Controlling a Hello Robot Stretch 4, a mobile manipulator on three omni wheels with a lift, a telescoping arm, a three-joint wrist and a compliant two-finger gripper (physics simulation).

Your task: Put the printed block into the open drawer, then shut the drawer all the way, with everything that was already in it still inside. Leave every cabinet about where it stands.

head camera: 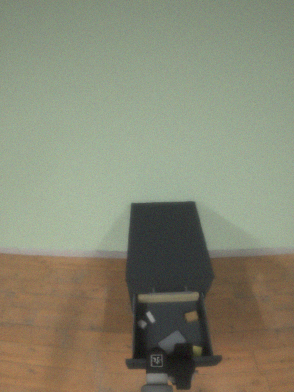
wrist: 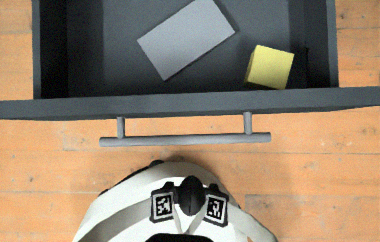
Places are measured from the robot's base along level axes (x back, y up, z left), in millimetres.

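Pixels of known places: hand, its tool point: [wrist: 191,193].
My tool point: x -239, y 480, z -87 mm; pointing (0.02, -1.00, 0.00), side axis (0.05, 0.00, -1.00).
Observation:
Behind a point stands the place of what it marks.
The drawer [head camera: 175,316] {x -562, y 363, z -102 mm} [wrist: 190,103] {x -325, y 468, z -87 mm} is open, pulled out of the dark cabinet [head camera: 167,240] {x -877, y 617, z -67 mm}. It holds a yellow block [head camera: 197,350] {x -379, y 401, z -190 mm} [wrist: 272,66] {x -376, y 401, z -187 mm}, an orange block [head camera: 191,316] {x -548, y 393, z -182 mm}, a white block [head camera: 150,317] {x -553, y 375, z 29 mm}, a small pale block [head camera: 142,324] {x -510, y 392, z 69 mm} and a flat grey box [head camera: 172,341] {x -432, y 373, z -79 mm} [wrist: 186,39] {x -424, y 373, z -78 mm}. I cannot tell which is the printed block; no print shows. The drawer's handle [wrist: 185,140] {x -285, y 411, z -77 mm} runs across its front. My gripper [wrist: 190,200] is shut with its fingertips together and nothing visible between them. It is outside the drawer, in front of the handle, apart from it in the wrist view.
A pale strip [head camera: 168,297] {x -648, y 411, z -68 mm} lies across the drawer's back end. The cabinet stands near the green wall [head camera: 150,125] {x -1240, y 1124, z 15 mm} on a wooden floor [head camera: 60,310] {x -739, y -27, z 705 mm} [wrist: 45,165] {x -185, y -28, z 396 mm}. My dark wrist covers part of the drawer front in the head view.

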